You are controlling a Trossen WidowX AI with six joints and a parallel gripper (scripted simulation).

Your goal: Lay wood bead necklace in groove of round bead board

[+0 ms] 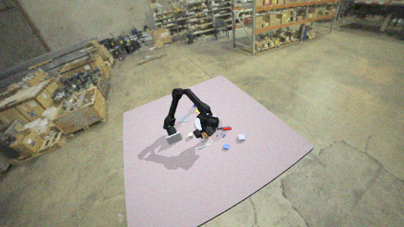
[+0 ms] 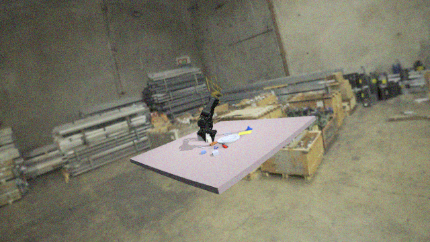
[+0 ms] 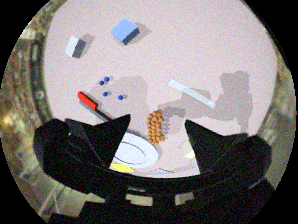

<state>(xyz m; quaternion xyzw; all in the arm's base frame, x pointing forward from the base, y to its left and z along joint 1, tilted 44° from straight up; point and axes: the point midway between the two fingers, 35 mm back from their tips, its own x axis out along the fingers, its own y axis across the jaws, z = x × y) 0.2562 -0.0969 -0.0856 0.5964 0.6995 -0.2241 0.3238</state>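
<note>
My gripper tip is now 6 cm past the white stick, 5 cm to the left of it and 4 cm above it. Also, from my gripper tip: cream cube (12 cm behind, 7 cm to the left, 2 cm below); red-handled tool (16 cm ahead, 3 cm to the left, 3 cm below); blue block (13 cm to the right, 10 cm ahead, 3 cm below).
</note>
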